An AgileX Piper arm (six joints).
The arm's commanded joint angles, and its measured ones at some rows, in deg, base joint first. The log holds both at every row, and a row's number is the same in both.
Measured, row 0:
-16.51 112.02 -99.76 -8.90 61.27 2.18
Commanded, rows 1 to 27:
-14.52 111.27 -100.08 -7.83 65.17 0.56
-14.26 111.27 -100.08 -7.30 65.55 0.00
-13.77 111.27 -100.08 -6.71 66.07 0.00
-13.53 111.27 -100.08 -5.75 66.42 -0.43
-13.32 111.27 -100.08 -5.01 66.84 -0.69
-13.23 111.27 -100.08 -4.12 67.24 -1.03
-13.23 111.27 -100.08 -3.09 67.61 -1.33
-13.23 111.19 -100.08 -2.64 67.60 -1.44
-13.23 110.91 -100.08 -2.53 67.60 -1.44
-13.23 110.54 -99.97 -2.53 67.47 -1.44
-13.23 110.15 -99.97 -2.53 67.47 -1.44
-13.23 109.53 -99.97 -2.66 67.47 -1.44
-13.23 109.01 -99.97 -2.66 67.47 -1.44
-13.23 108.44 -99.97 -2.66 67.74 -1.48
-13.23 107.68 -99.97 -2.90 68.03 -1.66
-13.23 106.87 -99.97 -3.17 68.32 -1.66
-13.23 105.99 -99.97 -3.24 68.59 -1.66
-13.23 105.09 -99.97 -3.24 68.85 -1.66
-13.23 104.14 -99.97 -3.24 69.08 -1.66
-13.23 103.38 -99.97 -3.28 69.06 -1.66
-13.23 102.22 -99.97 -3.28 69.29 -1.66
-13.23 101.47 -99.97 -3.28 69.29 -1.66
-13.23 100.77 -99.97 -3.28 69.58 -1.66
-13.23 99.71 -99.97 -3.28 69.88 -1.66
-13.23 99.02 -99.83 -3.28 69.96 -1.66
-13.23 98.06 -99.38 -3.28 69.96 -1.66
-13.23 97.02 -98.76 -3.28 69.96 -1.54
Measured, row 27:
-13.32 100.73 -99.76 -2.72 64.73 -1.21
